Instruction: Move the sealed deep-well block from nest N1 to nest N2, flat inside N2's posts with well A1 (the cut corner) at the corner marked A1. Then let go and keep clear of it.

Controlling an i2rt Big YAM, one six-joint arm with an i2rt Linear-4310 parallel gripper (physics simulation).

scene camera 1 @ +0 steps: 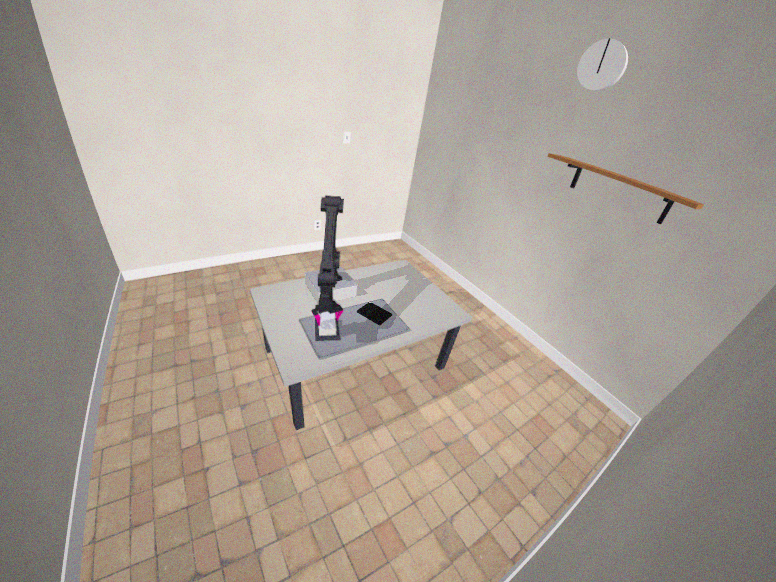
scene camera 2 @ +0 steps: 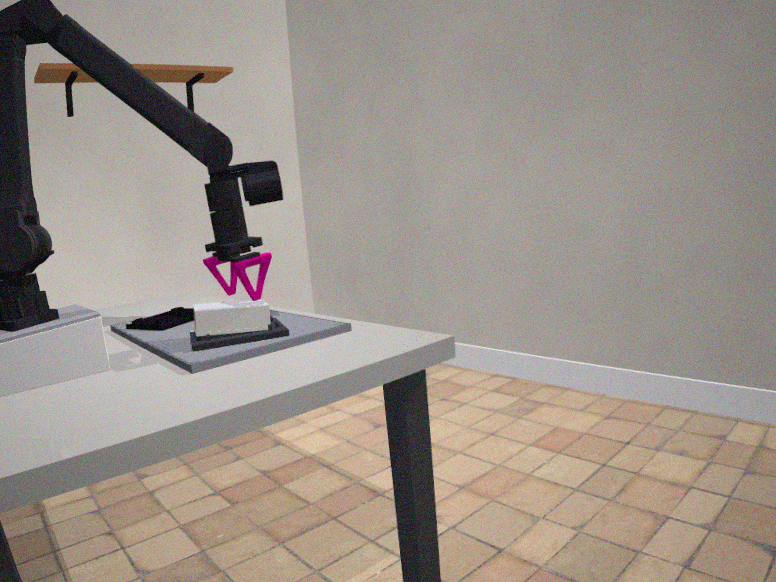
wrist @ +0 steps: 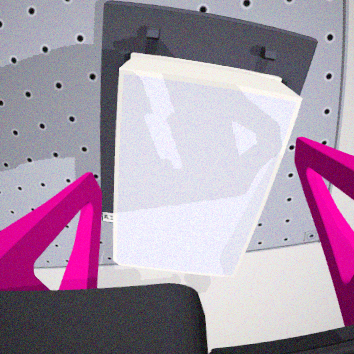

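Pixels of known places: gripper, fingertip midpoint: (scene camera 1: pixel 328 322) (scene camera 2: pixel 243 297) (wrist: pixel 193 165); arm's base at its link origin: (scene camera 2: pixel 27 323).
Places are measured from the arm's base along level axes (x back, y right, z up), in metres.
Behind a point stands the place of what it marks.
The sealed deep-well block (scene camera 1: pixel 327 328) {x -0.335, y 0.244, z -0.021 m} (scene camera 2: pixel 231 319) {x -0.264, y 0.248, z -0.034 m} (wrist: pixel 170 235) {x -0.267, y 0.194, z -0.014 m} is white with a pale lid. It sits in a dark grey nest (scene camera 1: pixel 327 338) {x -0.359, y 0.259, z -0.062 m} (scene camera 2: pixel 241 342) {x -0.262, y 0.269, z -0.071 m} (wrist: pixel 205 32) {x -0.357, y 0.251, z -0.062 m}. Two small posts show beyond its far end in the wrist view. A tag reading A1 (wrist: pixel 108 217) {x -0.257, y 0.131, z -0.062 m} is at the nest's left side. I cannot tell the block's cut corner surely. The other nest (scene camera 1: pixel 374 313) {x -0.341, y -0.069, z -0.062 m} (scene camera 2: pixel 159 319) {x -0.304, y -0.075, z -0.063 m} looks black; its tag and posts are not legible. My gripper (scene camera 1: pixel 328 318) {x -0.313, y 0.226, z -0.007 m} (scene camera 2: pixel 243 295) {x -0.313, y 0.226, z -0.007 m} (wrist: pixel 193 165) {x -0.313, y 0.226, z -0.007 m} is open and empty, just above the block, with magenta fingers toward either side of it.
Both nests stand on a grey perforated board (scene camera 1: pixel 360 341) {x -0.460, y 0.128, z -0.074 m} (scene camera 2: pixel 313 327) {x -0.392, y 0.309, z -0.073 m} (wrist: pixel 30 75) {x -0.379, y 0.137, z -0.074 m} on the table (scene camera 1: pixel 438 306) {x -0.493, y -0.477, z -0.086 m} (scene camera 2: pixel 344 350) {x -0.330, y 0.434, z -0.086 m}. A pale box (scene camera 1: pixel 344 288) {x -0.116, y -0.022, z -0.007 m} (scene camera 2: pixel 56 360) {x -0.003, y 0.118, z -0.051 m} lies at the arm's base. A wooden rail (scene camera 1: pixel 626 180) (scene camera 2: pixel 169 73) is on the wall.
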